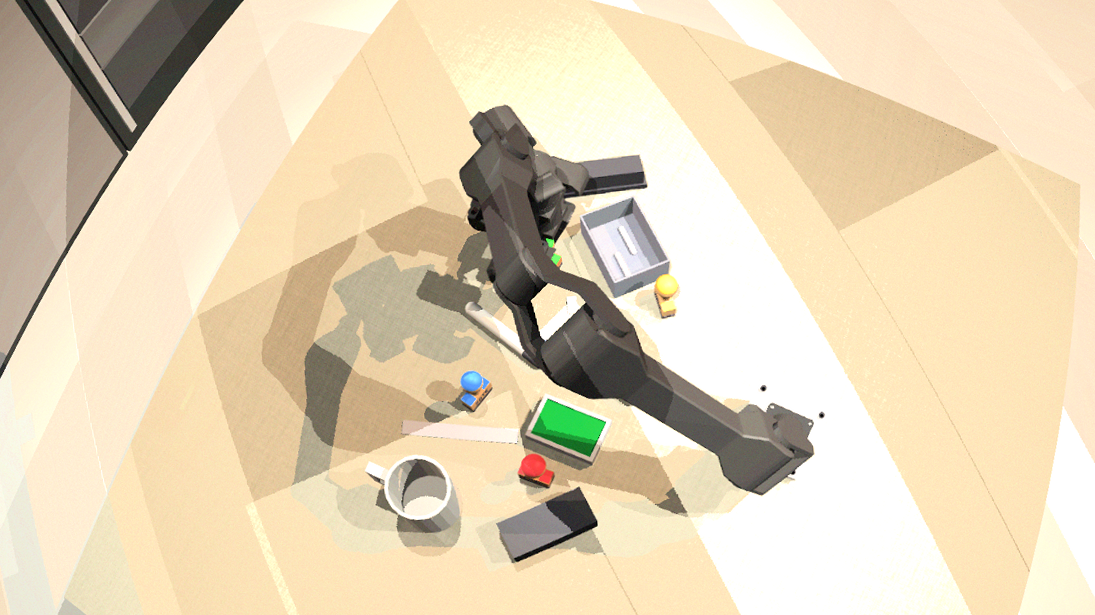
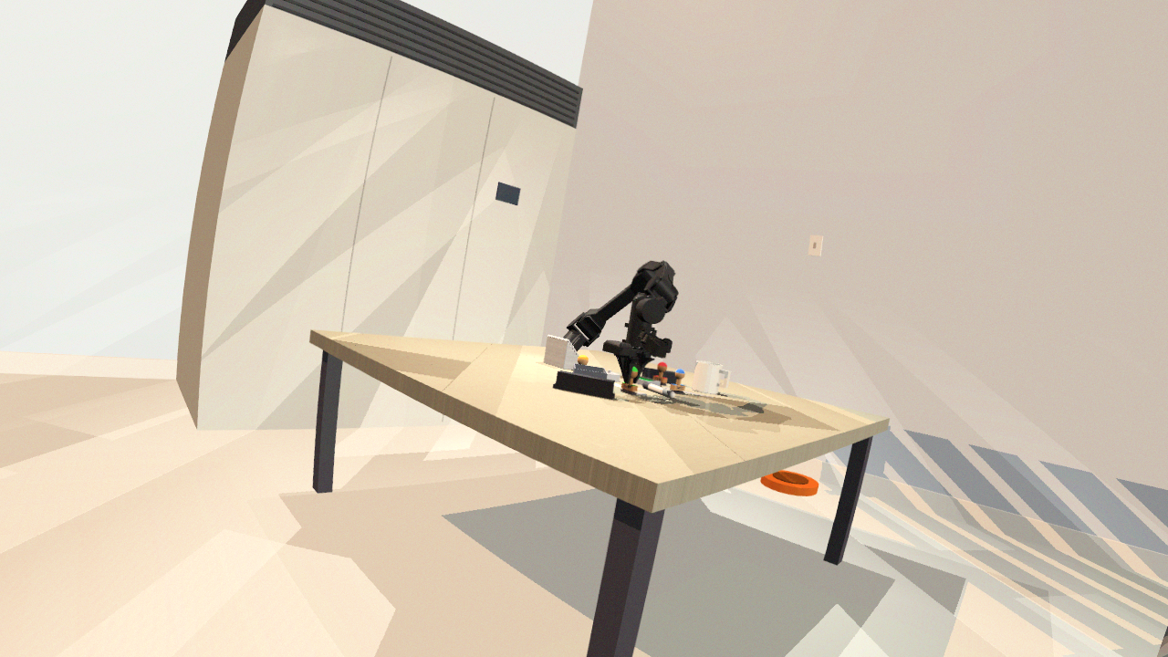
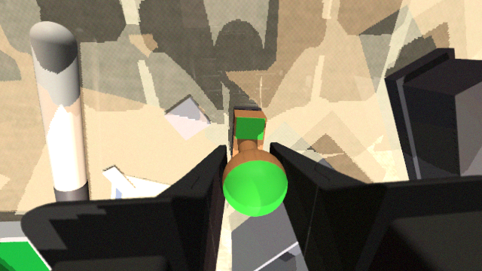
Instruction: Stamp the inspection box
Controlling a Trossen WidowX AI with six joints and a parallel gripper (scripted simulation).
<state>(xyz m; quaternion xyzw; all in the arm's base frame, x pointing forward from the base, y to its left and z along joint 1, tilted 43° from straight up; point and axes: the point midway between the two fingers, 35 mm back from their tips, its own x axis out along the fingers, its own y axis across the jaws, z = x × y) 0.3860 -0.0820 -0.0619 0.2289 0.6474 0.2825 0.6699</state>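
Right now my gripper tip is 190 mm to the right of the green ink pad, 140 mm past it and 20 mm above it. From my gripper tip the other things lie so: green stamp: right at my gripper tip; white marker: 120 mm to the left, 20 mm below, 20 mm behind; grey tray: 90 mm behind, 60 mm to the right, 10 mm below.
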